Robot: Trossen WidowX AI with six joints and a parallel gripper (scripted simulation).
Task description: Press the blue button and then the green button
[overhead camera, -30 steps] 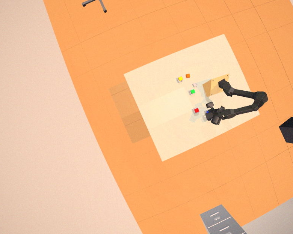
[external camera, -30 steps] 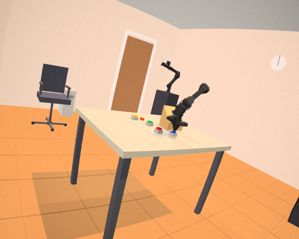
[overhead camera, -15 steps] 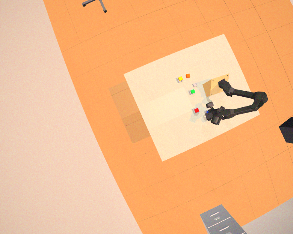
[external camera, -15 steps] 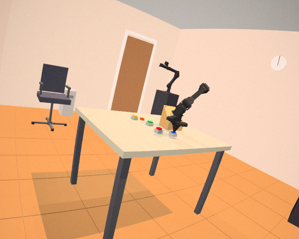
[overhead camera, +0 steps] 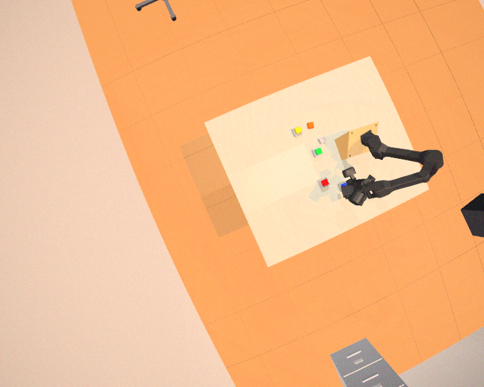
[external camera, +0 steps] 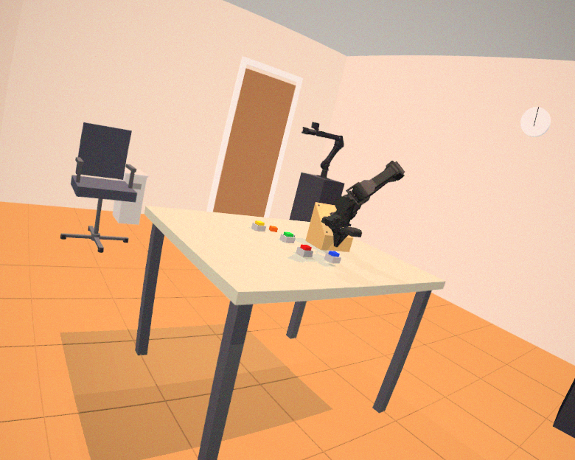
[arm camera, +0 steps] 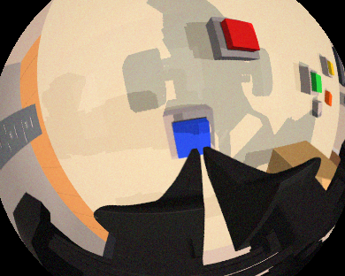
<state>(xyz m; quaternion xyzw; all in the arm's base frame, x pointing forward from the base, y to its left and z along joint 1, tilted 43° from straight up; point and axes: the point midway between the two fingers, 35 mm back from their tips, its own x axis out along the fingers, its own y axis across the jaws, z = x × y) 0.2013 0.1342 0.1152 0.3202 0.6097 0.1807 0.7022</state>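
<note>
The blue button is 30 mm below my gripper tip. The rest, counted from my gripper tip: red button 90 mm ahead, 80 mm to the right, 30 mm below; orange block 20 mm behind, 390 mm to the right, 50 mm below; green button 30 mm ahead, 240 mm to the right, 30 mm below.
</note>
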